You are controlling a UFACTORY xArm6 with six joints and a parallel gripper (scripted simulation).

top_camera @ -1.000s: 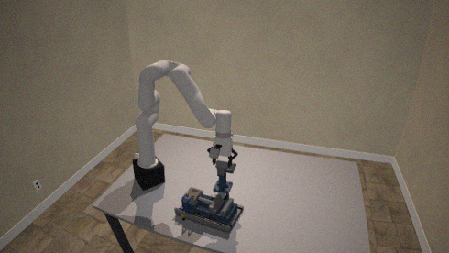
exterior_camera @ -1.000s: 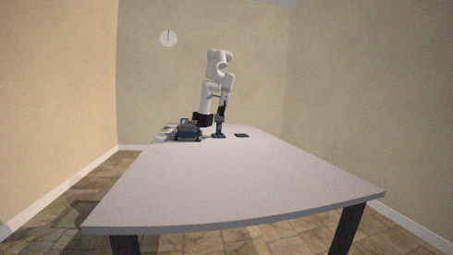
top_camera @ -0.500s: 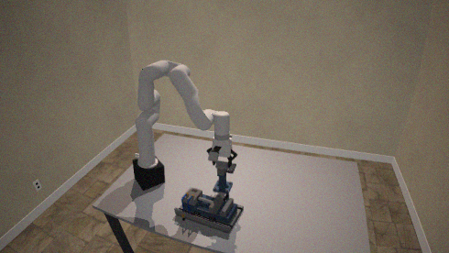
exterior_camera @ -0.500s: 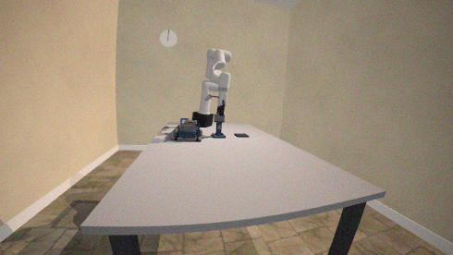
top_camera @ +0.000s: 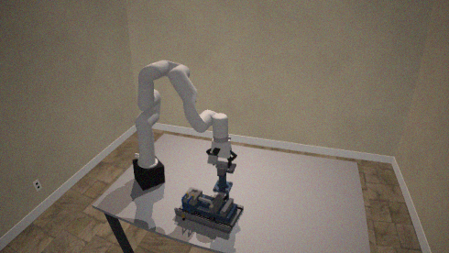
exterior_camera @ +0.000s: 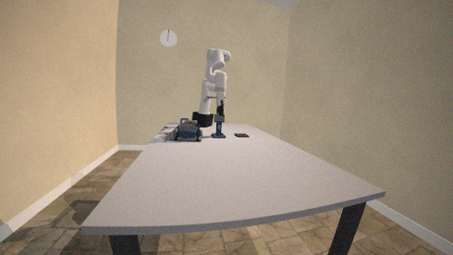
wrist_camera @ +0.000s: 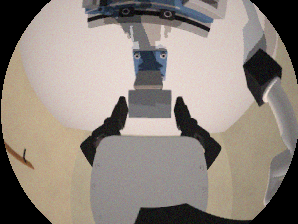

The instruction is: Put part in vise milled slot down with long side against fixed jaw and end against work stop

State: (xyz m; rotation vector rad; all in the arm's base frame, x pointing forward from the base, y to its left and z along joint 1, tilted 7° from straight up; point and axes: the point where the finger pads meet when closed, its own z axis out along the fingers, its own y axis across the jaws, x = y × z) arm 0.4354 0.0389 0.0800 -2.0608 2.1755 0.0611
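The part is 10 mm below my hand. From my hand the other things lie so: vise (10 mm behind, 210 mm to the right, 130 mm below); dark infeed plate (20 mm behind, 180 mm to the left, 160 mm below).
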